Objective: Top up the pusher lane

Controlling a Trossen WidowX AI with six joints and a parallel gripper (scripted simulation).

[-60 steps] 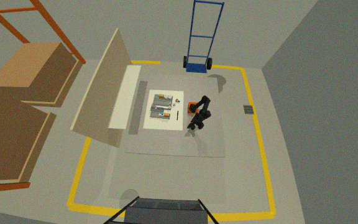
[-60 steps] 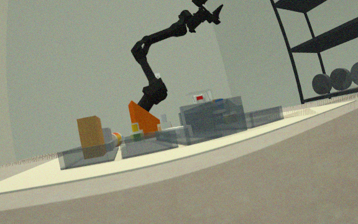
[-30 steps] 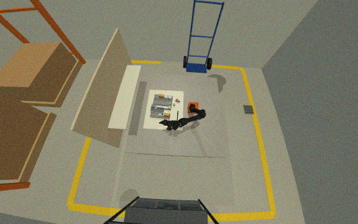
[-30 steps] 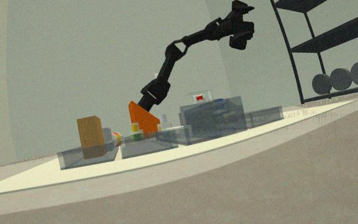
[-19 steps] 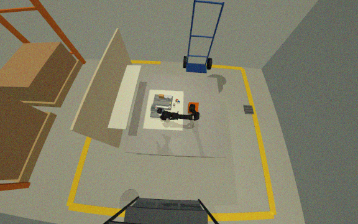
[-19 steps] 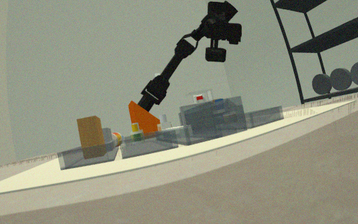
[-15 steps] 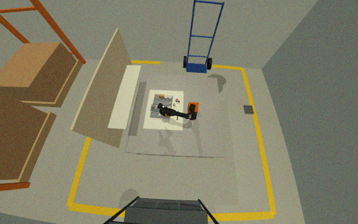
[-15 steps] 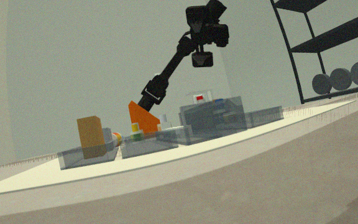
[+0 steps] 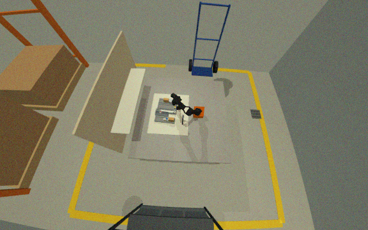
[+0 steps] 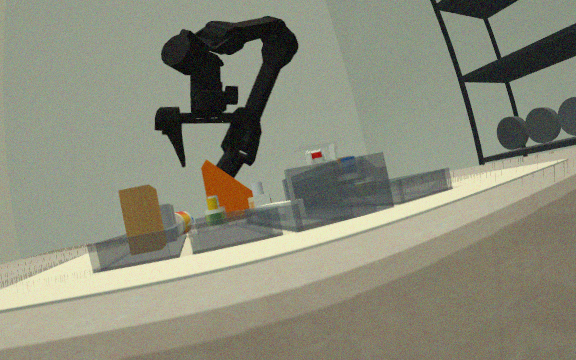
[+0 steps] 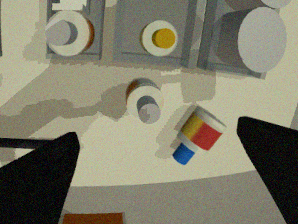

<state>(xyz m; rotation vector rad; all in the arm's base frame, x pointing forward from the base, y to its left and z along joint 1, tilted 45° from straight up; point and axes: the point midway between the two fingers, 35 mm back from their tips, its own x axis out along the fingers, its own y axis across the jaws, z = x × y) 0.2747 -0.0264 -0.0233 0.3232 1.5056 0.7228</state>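
My gripper tip is 19 cm short of the grey housing, 10 cm to the right of it and 9 cm above it.
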